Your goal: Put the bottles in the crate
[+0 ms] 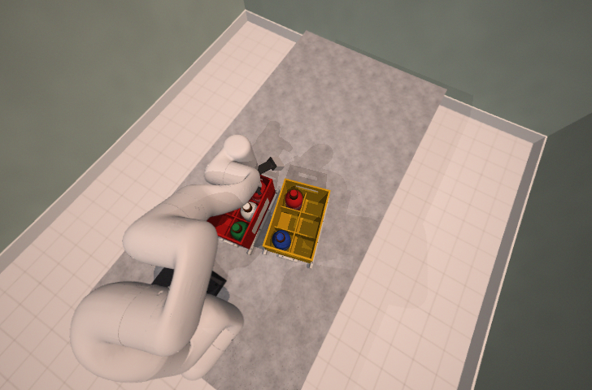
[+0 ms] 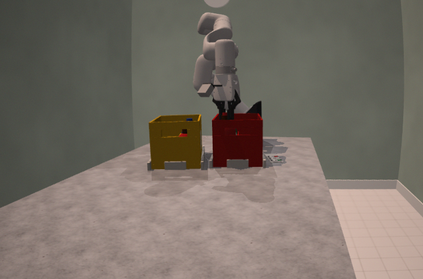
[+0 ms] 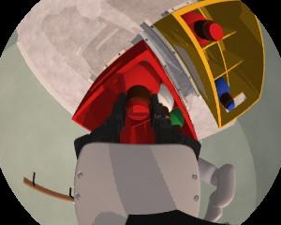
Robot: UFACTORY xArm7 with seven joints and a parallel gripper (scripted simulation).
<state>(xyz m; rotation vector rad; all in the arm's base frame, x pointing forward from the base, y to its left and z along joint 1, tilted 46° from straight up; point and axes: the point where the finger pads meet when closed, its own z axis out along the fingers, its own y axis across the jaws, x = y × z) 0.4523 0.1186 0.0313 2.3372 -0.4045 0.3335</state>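
Right now my hand is 100 mm above the white bottle, 80 mm past it and 20 mm to the left of it. The rest, counted from my hand: green-labelled bottle (160 mm behind, 100 mm below, 50 mm to the right); then red crate (110 mm below, 90 mm behind, 20 mm to the left); then yellow crate (210 mm to the right, 110 mm below, 10 mm ahead).
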